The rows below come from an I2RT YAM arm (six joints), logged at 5 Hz.
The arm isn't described. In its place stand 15 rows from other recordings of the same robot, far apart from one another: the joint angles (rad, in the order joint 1, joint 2, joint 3, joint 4, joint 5, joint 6), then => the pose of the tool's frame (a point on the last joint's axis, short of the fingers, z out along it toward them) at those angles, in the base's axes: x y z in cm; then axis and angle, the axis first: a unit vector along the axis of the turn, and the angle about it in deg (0 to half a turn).
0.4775 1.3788 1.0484 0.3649 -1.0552 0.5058 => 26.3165 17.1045 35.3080 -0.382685 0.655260 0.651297 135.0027
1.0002 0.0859 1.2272 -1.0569 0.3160 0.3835 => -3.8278 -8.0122 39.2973 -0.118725 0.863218 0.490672 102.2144
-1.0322 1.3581 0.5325 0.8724 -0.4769 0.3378 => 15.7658 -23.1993 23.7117 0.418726 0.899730 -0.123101 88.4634
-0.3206 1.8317 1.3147 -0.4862 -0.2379 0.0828 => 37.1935 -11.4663 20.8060 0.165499 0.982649 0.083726 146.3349
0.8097 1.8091 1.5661 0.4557 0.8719 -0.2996 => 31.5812 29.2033 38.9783 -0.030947 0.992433 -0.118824 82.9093
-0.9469 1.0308 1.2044 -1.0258 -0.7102 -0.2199 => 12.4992 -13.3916 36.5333 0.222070 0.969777 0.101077 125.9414
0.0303 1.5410 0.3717 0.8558 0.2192 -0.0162 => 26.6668 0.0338 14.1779 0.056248 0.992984 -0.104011 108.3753
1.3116 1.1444 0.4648 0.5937 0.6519 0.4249 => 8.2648 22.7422 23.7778 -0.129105 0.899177 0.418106 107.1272
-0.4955 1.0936 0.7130 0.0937 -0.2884 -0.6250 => 22.6694 -11.1012 28.2105 -0.165963 0.950401 -0.263048 111.4567
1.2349 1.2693 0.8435 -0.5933 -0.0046 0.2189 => 8.1246 23.3209 22.5700 -0.478455 0.858078 0.186500 156.6864
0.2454 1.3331 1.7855 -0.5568 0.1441 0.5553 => 25.4032 5.8352 51.9755 0.209804 0.938808 0.273169 101.0745
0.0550 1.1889 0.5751 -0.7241 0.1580 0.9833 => 18.1676 0.4393 16.0207 0.455898 0.889968 -0.010696 163.9678
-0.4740 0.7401 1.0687 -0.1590 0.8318 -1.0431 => 10.7358 -8.4650 44.3925 0.138568 0.691034 -0.709416 141.6557
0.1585 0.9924 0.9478 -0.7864 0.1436 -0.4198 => 19.5083 2.6023 30.2896 -0.256413 0.958978 -0.120885 139.1719
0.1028 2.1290 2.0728 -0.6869 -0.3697 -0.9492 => 48.2859 6.2746 31.1047 -0.571152 0.820785 -0.009854 129.1254
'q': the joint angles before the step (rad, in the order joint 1, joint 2, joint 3, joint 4, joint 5, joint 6). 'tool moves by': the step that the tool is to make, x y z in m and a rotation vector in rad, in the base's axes. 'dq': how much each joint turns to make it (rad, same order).
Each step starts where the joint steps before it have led.
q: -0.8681 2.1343 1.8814 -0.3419 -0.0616 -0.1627
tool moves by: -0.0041 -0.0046 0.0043 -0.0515 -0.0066 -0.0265
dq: -0.0100 -0.0077 -0.0105 0.0458 0.0290 -0.0146
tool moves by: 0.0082 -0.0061 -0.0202 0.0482 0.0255 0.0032
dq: 0.0043 0.0605 0.0347 -0.0272 -0.0052 0.0101
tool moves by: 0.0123 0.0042 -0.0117 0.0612 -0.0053 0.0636
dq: 0.0191 0.0366 0.0276 -0.0334 -0.0617 0.0094
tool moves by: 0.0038 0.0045 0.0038 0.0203 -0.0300 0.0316
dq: 0.0085 -0.0058 0.0030 -0.0025 -0.0401 0.0150
